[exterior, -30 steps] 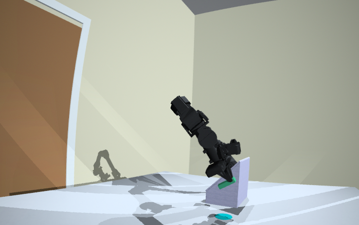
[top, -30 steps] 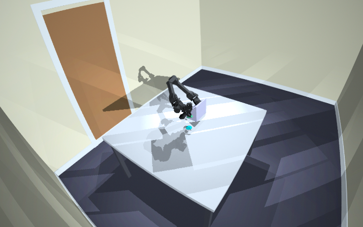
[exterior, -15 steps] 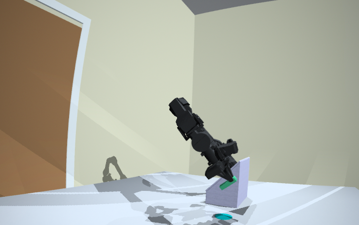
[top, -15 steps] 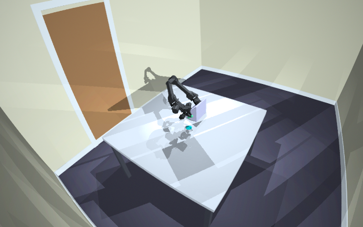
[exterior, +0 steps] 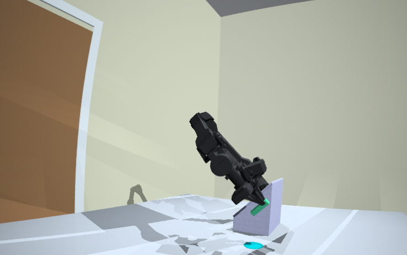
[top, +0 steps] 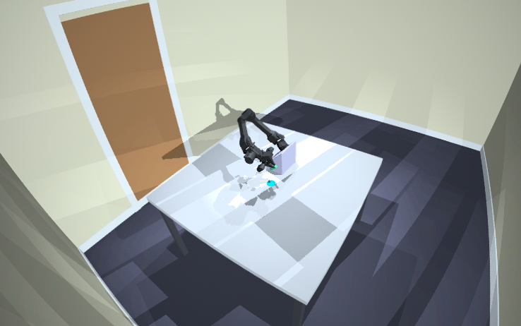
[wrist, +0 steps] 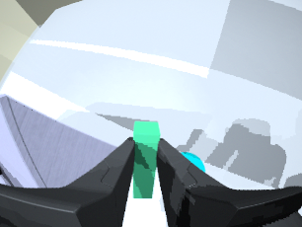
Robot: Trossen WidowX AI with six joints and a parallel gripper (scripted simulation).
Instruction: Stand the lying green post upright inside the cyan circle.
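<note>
Now: the cyan circle 13 cm below my gripper tip, 4 cm ahead of it and 1 cm to the right of it. Also, from my gripper tip: green post (2 cm below, 1 cm to the right).
</note>
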